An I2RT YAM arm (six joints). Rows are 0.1 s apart.
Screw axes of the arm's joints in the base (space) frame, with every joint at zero. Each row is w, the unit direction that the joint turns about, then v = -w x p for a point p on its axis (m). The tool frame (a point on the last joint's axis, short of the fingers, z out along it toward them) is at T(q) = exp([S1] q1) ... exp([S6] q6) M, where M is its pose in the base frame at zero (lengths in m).
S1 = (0, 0, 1, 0, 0, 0)
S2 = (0, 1, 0, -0.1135, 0, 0.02)
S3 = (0, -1, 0, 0.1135, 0, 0.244)
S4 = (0, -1, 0, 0.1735, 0, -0.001)
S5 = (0, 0, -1, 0, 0.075, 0)
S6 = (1, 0, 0, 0, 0.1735, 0)
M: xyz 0.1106 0 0.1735 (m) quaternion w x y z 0.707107 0 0.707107 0
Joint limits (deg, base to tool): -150..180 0..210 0..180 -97..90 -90..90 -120..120
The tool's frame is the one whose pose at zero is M.
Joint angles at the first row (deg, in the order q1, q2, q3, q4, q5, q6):
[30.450, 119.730, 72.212, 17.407, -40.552, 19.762]
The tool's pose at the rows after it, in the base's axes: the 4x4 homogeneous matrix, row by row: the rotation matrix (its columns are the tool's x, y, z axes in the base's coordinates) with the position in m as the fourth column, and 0 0 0 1 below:
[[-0.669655 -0.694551 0.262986 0.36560], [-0.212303 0.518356 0.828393 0.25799], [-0.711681 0.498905 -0.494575 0.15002], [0 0 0 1]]
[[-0.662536 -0.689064 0.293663 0.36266], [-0.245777 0.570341 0.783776 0.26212], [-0.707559 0.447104 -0.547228 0.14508], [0 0 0 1]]
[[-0.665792 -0.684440 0.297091 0.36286], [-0.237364 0.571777 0.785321 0.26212], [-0.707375 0.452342 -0.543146 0.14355], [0 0 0 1]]
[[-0.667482 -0.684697 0.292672 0.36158], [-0.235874 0.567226 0.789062 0.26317], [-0.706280 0.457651 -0.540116 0.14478], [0 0 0 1]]
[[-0.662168 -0.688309 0.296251 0.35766], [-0.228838 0.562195 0.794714 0.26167], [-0.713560 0.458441 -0.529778 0.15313], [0 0 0 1]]
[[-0.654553 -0.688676 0.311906 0.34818], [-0.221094 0.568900 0.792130 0.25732], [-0.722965 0.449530 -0.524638 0.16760], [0 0 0 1]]
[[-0.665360 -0.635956 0.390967 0.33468], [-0.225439 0.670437 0.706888 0.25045], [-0.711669 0.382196 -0.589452 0.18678], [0 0 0 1]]
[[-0.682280 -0.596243 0.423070 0.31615], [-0.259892 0.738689 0.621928 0.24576], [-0.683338 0.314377 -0.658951 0.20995], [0 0 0 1]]
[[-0.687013 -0.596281 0.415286 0.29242], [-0.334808 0.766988 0.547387 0.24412], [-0.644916 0.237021 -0.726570 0.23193], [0 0 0 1]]
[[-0.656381 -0.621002 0.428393 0.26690], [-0.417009 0.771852 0.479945 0.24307], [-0.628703 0.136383 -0.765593 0.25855], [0 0 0 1]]
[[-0.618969 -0.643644 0.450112 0.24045], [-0.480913 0.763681 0.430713 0.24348], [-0.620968 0.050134 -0.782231 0.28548], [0 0 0 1]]
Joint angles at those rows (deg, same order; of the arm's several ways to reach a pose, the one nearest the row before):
[32.677, 119.234, 73.855, 8.889, -33.731, 12.701]
[33.624, 119.608, 74.290, 6.433, -29.342, 10.725]
[33.612, 119.794, 74.045, 7.221, -29.312, 11.301]
[33.800, 119.582, 73.961, 7.249, -29.531, 11.624]
[33.915, 117.853, 73.114, 7.192, -29.618, 11.920]
[34.205, 114.249, 71.125, 6.400, -28.671, 12.180]
[35.082, 109.189, 69.968, 0.156, -20.717, 12.217]
[36.601, 103.953, 70.263, -9.155, -14.302, 11.800]
[38.976, 99.267, 71.336, -19.510, -9.458, 10.033]
[41.924, 94.532, 73.008, -28.608, -4.064, 7.390]
[45.471, 90.386, 75.200, -36.293, 1.079, 5.971]

